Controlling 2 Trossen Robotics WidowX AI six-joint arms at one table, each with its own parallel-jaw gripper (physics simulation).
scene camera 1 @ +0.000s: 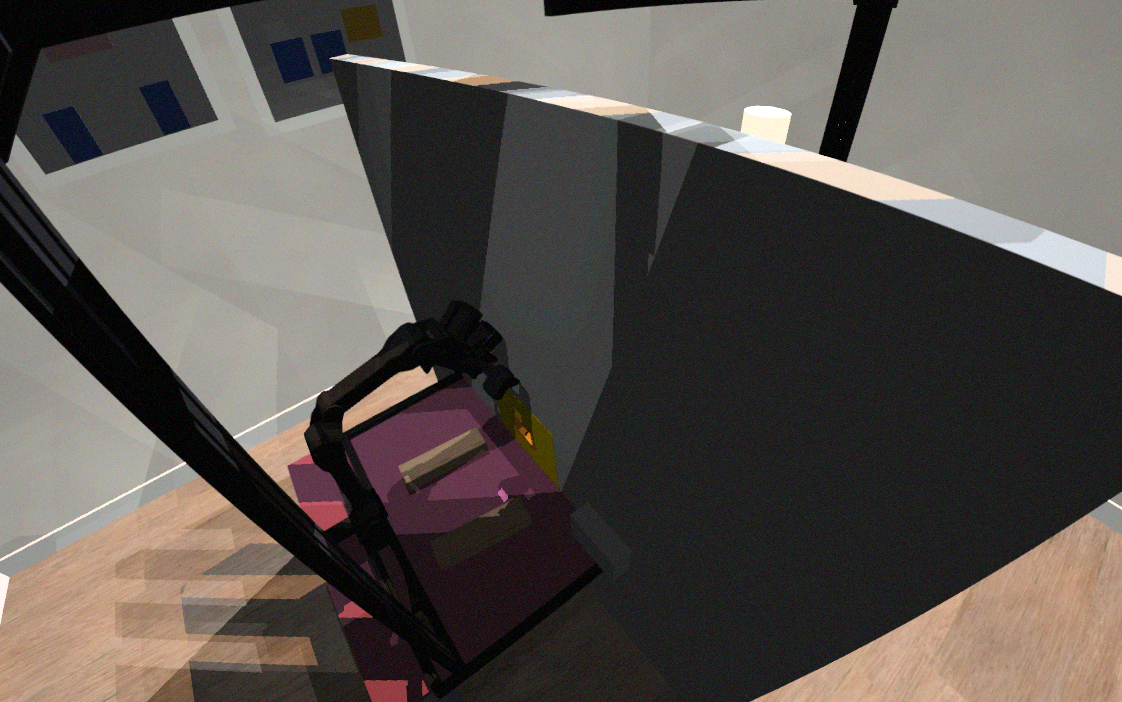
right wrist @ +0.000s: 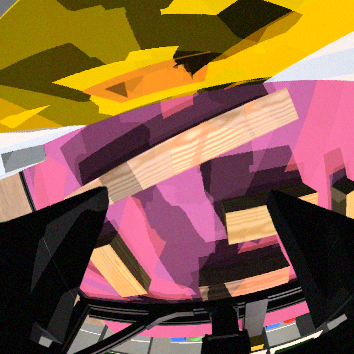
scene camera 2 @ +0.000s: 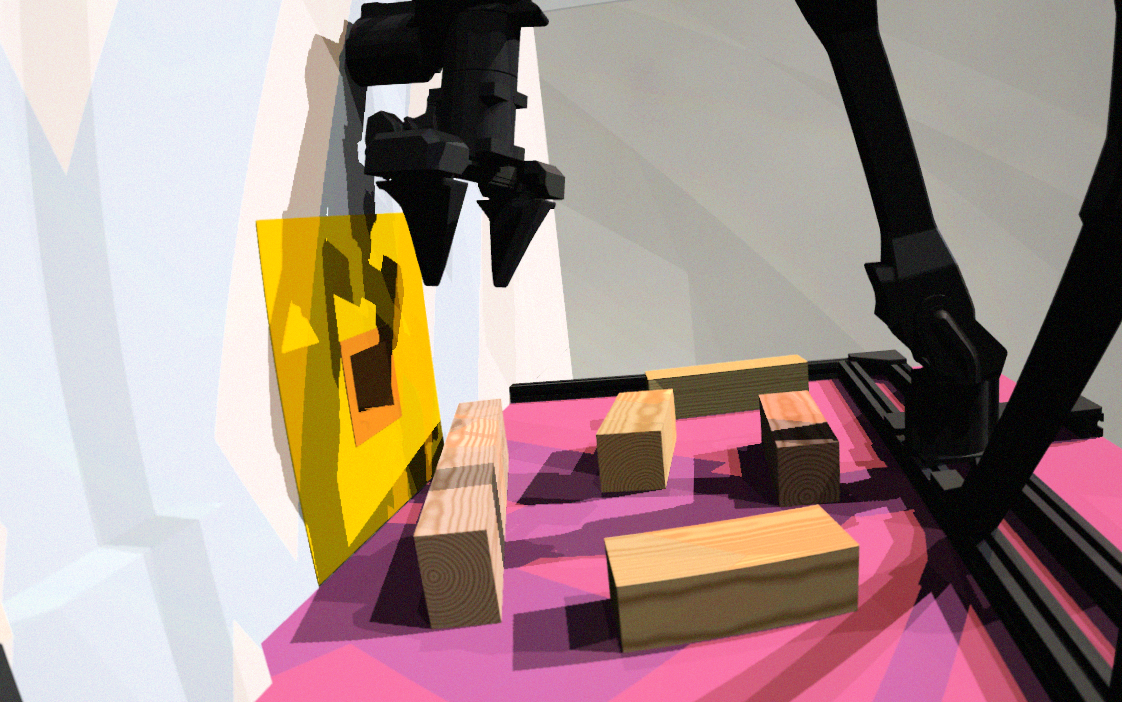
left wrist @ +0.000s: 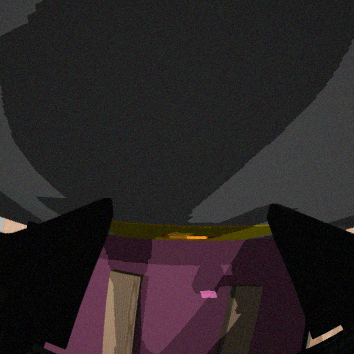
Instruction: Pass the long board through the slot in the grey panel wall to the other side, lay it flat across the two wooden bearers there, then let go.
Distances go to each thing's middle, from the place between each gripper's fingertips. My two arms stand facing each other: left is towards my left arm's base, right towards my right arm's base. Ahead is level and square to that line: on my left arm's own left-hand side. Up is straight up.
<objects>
I see the slot (scene camera 2: pixel 369 371) 2 cm behind my right hand, 11 cm to the left of it and 6 cm below it. Also, from my right hand: grey block (scene camera 2: pixel 164 604) 34 cm behind, 12 cm to the left, 12 cm below.
The slot lies 21 cm below my left hand, 3 cm to the right of it and 2 cm behind it. Also, from my left hand: grey block: 34 cm behind, 27 cm below, 2 cm to the right.
</objects>
